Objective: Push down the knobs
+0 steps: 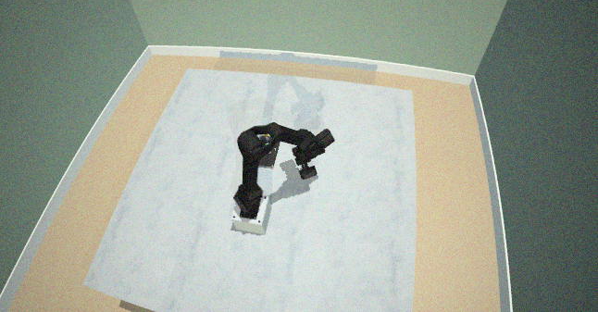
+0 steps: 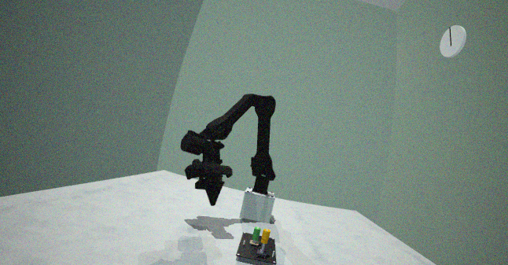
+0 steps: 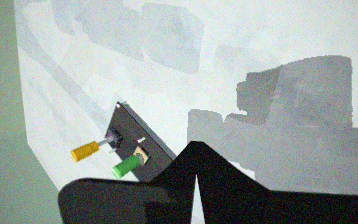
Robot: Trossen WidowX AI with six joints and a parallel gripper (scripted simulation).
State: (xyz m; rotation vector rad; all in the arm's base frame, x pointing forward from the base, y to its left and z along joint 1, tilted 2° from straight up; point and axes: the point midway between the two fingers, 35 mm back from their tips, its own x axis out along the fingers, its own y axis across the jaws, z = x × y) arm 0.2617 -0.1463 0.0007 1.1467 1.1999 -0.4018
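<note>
Right now the green knob is 140 mm to the left of my gripper tip, 60 mm ahead of it and 30 mm below it. Round my gripper tip: yellow knob 160 mm to the left, 120 mm ahead, 10 mm below.
</note>
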